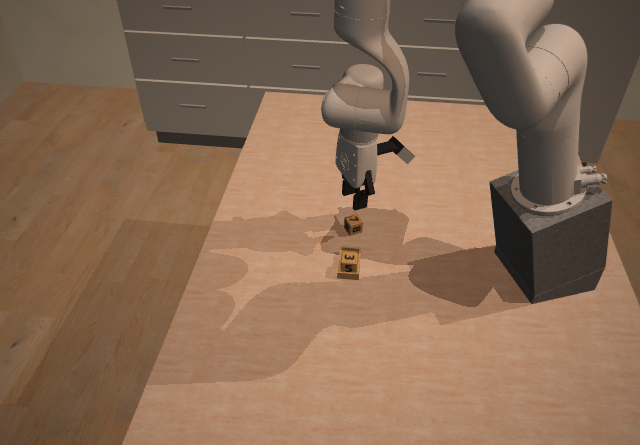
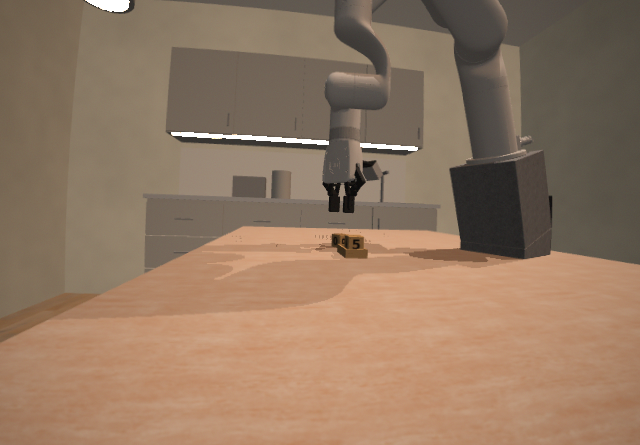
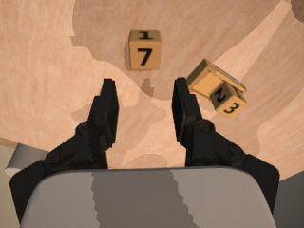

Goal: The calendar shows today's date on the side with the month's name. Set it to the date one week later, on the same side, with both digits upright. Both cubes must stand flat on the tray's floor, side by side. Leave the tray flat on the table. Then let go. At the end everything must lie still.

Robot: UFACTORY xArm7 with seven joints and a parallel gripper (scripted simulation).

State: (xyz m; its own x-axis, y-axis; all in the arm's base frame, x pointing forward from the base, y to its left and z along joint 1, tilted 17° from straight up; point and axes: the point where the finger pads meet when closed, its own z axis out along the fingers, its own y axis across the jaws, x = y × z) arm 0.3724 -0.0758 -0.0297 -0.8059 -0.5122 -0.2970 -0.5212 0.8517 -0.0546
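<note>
The wooden cube is 9 cm below my hand.
</note>
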